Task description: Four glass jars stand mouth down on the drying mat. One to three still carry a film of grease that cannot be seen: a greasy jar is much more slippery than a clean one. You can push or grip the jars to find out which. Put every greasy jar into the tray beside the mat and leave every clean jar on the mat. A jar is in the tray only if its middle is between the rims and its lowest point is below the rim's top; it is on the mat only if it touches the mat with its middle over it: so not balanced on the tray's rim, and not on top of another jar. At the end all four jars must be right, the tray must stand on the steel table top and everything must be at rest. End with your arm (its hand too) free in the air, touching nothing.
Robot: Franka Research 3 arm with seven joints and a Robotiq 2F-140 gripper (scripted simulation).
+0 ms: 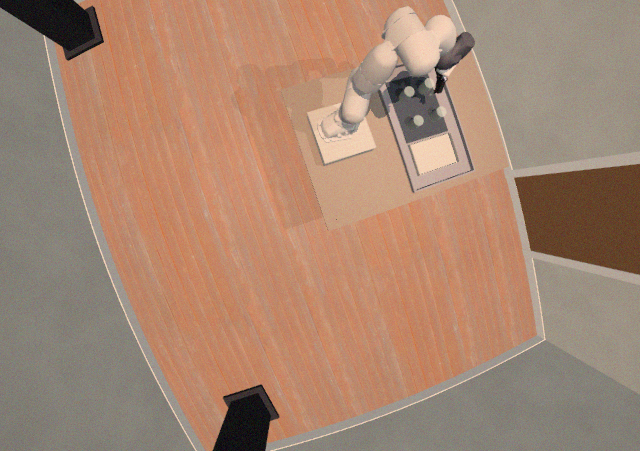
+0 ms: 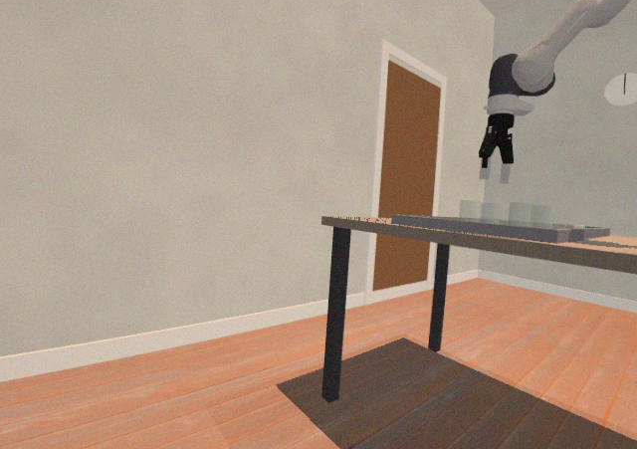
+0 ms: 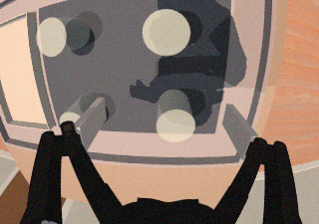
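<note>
Now: the grey drying mat 20 mm behind my hand, 80 mm to the right of it and 170 mm below it. Also, from my hand: tray: 30 mm behind, 400 mm to the right, 160 mm below.
</note>
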